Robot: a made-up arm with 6 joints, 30 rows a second.
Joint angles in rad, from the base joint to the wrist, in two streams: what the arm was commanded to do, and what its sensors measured. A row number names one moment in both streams.
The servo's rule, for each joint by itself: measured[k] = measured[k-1] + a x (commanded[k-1-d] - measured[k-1]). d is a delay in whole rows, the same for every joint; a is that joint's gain. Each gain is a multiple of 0.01, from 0.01 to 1. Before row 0 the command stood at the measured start. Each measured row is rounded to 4 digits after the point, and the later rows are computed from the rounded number. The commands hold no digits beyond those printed.
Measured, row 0:
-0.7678, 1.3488, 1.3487, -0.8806, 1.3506, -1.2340
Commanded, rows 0 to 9:
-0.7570, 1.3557, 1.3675, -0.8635, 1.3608, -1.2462
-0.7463, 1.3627, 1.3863, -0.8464, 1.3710, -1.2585
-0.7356, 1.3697, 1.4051, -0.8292, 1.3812, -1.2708
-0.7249, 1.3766, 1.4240, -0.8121, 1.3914, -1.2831
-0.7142, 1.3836, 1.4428, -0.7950, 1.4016, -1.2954
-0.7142, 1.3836, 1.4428, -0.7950, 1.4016, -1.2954
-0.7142, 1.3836, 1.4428, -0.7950, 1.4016, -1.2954
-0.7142, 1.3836, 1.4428, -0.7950, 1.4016, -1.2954
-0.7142, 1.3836, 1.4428, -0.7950, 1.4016, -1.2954
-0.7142, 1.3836, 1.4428, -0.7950, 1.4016, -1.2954
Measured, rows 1 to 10:
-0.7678, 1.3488, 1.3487, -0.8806, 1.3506, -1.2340
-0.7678, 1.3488, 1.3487, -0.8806, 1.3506, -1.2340
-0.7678, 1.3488, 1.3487, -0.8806, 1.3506, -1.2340
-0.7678, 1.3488, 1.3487, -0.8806, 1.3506, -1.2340
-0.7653, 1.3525, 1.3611, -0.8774, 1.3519, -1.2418
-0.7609, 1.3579, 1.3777, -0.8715, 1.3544, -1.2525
-0.7551, 1.3642, 1.3958, -0.8635, 1.3579, -1.2642
-0.7482, 1.3708, 1.4144, -0.8537, 1.3623, -1.2763
-0.7404, 1.3776, 1.4331, -0.8425, 1.3674, -1.2885
-0.7344, 1.3808, 1.4395, -0.8335, 1.3718, -1.2929
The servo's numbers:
d 4
a 0.23 0.53 0.66 0.19 0.13 0.64

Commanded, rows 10 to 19:
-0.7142, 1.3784, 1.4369, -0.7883, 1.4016, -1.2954
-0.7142, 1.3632, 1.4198, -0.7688, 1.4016, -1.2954
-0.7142, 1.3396, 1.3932, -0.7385, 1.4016, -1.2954
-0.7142, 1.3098, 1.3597, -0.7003, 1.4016, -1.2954
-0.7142, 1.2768, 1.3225, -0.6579, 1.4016, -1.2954
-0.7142, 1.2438, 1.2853, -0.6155, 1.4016, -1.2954
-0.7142, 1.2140, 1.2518, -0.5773, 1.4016, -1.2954
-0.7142, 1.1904, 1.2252, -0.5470, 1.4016, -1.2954
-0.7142, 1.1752, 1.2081, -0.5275, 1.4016, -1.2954
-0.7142, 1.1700, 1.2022, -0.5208, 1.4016, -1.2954
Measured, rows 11 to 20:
-0.7298, 1.3823, 1.4417, -0.8262, 1.3757, -1.2945
-0.7262, 1.3830, 1.4424, -0.8203, 1.3791, -1.2951
-0.7234, 1.3833, 1.4427, -0.8155, 1.3820, -1.2953
-0.7213, 1.3835, 1.4428, -0.8116, 1.3845, -1.2954
-0.7197, 1.3808, 1.4389, -0.8072, 1.3867, -1.2954
-0.7184, 1.3715, 1.4263, -0.7999, 1.3886, -1.2954
-0.7174, 1.3546, 1.4045, -0.7882, 1.3903, -1.2954
-0.7167, 1.3309, 1.3749, -0.7715, 1.3918, -1.2954
-0.7161, 1.3022, 1.3403, -0.7499, 1.3931, -1.2954
-0.7157, 1.2712, 1.3040, -0.7244, 1.3942, -1.2954

